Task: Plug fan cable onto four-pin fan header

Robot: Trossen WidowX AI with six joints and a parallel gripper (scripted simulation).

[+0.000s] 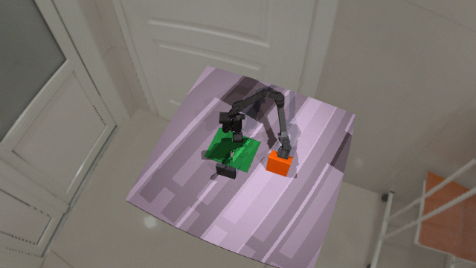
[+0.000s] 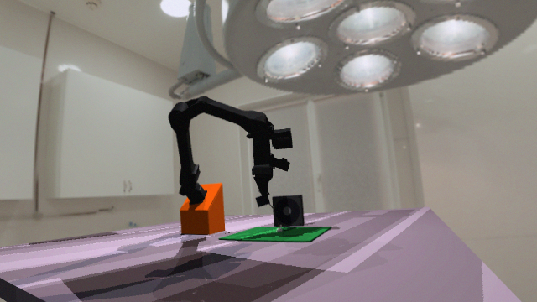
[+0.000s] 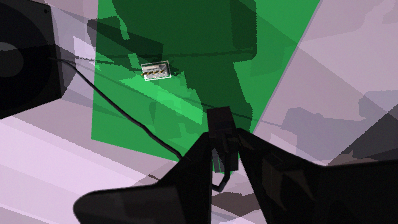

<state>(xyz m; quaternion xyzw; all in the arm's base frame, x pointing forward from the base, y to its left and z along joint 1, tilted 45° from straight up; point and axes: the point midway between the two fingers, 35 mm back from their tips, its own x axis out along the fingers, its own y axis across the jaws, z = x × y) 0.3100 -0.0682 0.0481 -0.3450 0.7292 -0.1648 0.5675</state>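
My gripper tip is now 2 cm short of the white four-pin header, 8 cm to the right of it and 12 cm above it. From my gripper tip the other things lie so: black fan (1 cm ahead, 22 cm to the left, 6 cm below); fan plug (1 cm behind, 1 cm below); green board (2 cm ahead, 4 cm to the left, 14 cm below).
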